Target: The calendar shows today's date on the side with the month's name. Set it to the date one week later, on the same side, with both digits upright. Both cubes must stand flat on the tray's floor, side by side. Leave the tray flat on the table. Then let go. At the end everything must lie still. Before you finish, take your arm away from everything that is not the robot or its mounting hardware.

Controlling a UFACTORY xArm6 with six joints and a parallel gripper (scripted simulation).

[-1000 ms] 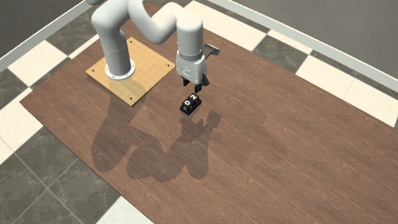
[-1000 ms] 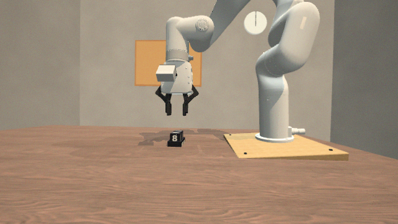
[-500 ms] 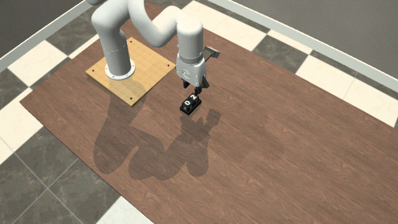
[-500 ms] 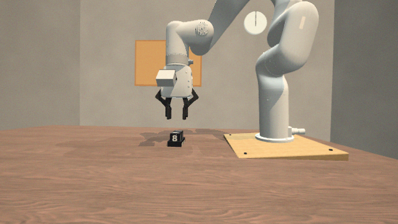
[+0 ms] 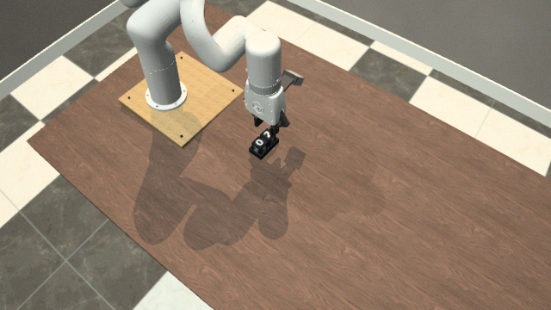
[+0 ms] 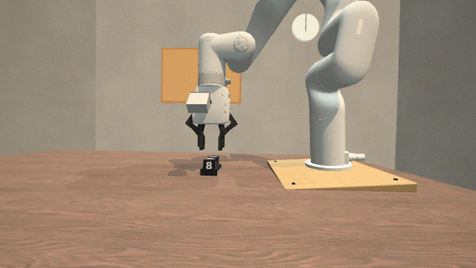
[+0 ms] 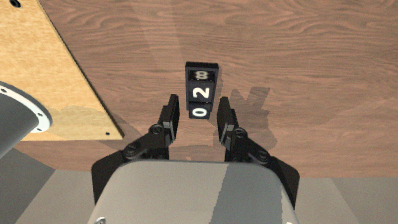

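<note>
The black cube lies 1 cm ahead of my hand, 3 cm to the right of it and 6 cm below it. Round my hand: black tray 2 cm to the right, 8 cm below.
</note>
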